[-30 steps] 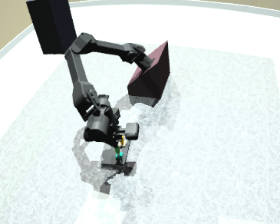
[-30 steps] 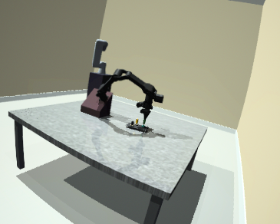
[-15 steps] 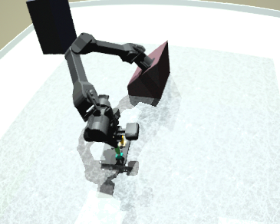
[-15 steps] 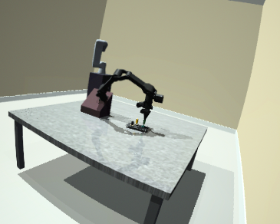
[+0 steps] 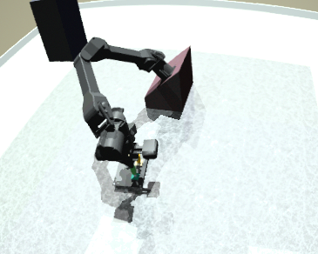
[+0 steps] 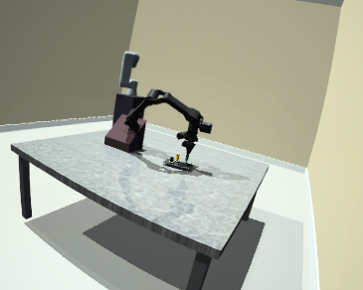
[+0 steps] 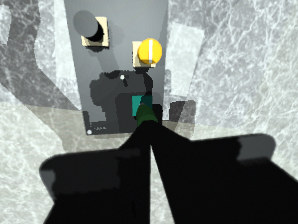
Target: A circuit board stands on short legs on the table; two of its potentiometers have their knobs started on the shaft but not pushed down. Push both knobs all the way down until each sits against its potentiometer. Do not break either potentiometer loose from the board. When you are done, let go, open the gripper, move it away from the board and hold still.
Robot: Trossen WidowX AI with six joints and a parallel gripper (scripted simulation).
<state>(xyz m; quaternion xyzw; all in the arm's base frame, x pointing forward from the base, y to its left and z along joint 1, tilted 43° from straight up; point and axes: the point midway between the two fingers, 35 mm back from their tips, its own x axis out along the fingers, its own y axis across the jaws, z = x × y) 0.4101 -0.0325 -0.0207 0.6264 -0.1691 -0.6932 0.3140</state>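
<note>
My gripper tip is 2 cm above the green knob. Also, from my gripper tip: yellow knob 6 cm behind, 2 cm below, 1 cm to the right.
</note>
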